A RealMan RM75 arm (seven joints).
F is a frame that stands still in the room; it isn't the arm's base.
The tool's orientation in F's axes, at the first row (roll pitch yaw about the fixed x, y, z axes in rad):
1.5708 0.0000 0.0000
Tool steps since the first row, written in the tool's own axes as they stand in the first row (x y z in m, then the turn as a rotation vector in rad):
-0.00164 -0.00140 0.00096 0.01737 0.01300 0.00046
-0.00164 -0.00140 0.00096 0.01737 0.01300 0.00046
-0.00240 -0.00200 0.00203 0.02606 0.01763 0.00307
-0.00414 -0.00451 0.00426 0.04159 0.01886 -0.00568
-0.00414 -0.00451 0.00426 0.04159 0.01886 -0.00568
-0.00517 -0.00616 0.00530 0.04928 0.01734 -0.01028
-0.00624 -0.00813 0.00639 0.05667 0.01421 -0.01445
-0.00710 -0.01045 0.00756 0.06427 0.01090 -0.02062
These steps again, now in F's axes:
-0.00164 -0.00096 -0.00140 0.01737 -0.00046 0.01300
-0.00164 -0.00096 -0.00140 0.01737 -0.00046 0.01300
-0.00240 -0.00203 -0.00200 0.02606 -0.00307 0.01763
-0.00414 -0.00426 -0.00451 0.04159 0.00568 0.01886
-0.00414 -0.00426 -0.00451 0.04159 0.00568 0.01886
-0.00517 -0.00530 -0.00616 0.04928 0.01028 0.01734
-0.00624 -0.00639 -0.00813 0.05667 0.01445 0.01421
-0.00710 -0.00756 -0.01045 0.06427 0.02062 0.01090

